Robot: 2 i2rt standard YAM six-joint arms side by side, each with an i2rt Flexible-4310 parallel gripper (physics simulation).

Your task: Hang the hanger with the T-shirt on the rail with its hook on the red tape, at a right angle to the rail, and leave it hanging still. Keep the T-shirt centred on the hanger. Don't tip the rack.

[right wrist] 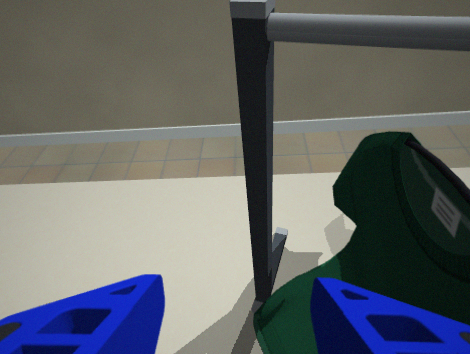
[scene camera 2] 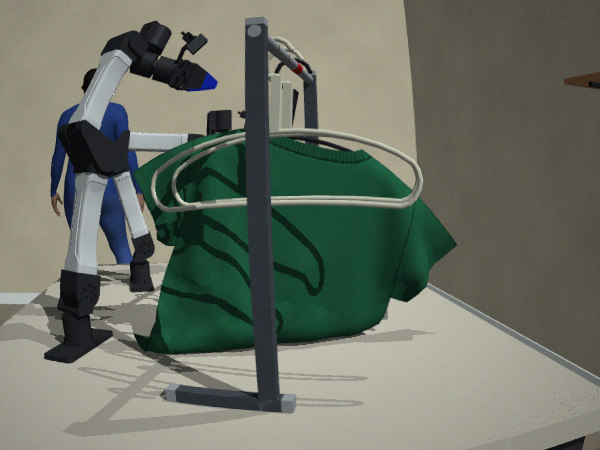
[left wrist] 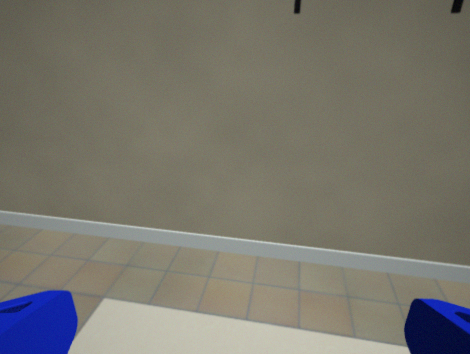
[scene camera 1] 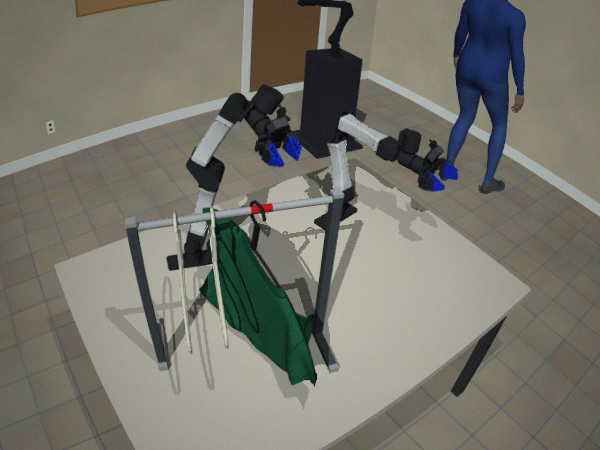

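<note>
A black hanger (scene camera 1: 256,237) (right wrist: 445,167) carries the green T-shirt (scene camera 1: 265,320) (scene camera 2: 350,240) (right wrist: 370,250). Its hook loops over the rail (scene camera 1: 300,203) (scene camera 2: 282,51) (right wrist: 370,30) on the red tape (scene camera 1: 269,207) (scene camera 2: 299,68), towards the tape's left end in scene camera 1. The shirt looks turned at a slant compared with the cream hangers. Its hem hangs low; contact with the table is unclear. My right gripper (scene camera 1: 284,155) (scene camera 2: 213,84) (right wrist: 237,290) is open and empty, behind and above the rail. My left gripper (scene camera 1: 443,181) (left wrist: 239,309) is open, far from the rack.
Two cream hangers (scene camera 1: 182,280) (scene camera 1: 219,280) hang left of the shirt in scene camera 1. The rack's dark posts (scene camera 1: 327,270) (scene camera 2: 257,150) (right wrist: 252,125) stand upright. A person in blue (scene camera 1: 487,60) stands beyond the table (scene camera 1: 425,300). A black pedestal (scene camera 1: 330,95) stands behind the arms.
</note>
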